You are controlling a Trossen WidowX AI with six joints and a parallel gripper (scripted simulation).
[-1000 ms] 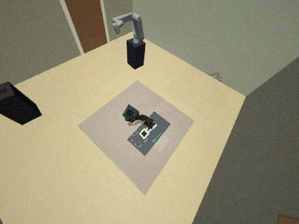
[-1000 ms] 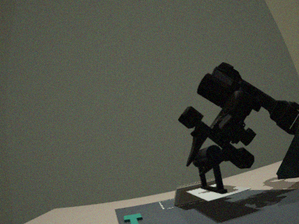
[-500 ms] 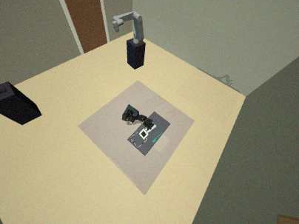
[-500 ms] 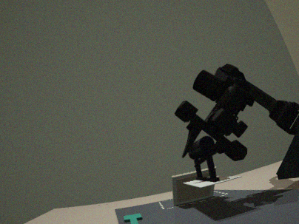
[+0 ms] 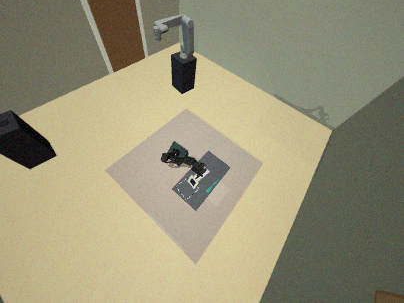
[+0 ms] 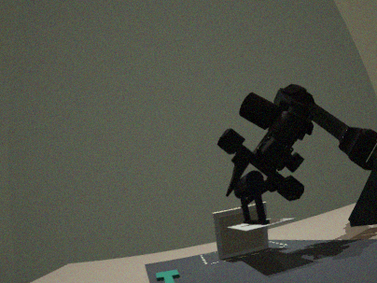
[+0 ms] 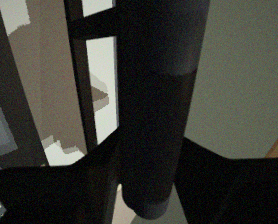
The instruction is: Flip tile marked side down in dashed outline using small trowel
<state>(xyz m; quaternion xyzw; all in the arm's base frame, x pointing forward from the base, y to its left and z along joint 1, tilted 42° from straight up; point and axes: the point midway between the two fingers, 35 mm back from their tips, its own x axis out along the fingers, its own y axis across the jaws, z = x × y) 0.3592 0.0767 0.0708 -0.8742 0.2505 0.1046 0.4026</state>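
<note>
Right now the tile is 2 cm behind my gripper tip, 9 cm to the right of it and 6 cm below it. Also, from my gripper tip: dark mat (4 cm to the left, 14 cm below).
</note>
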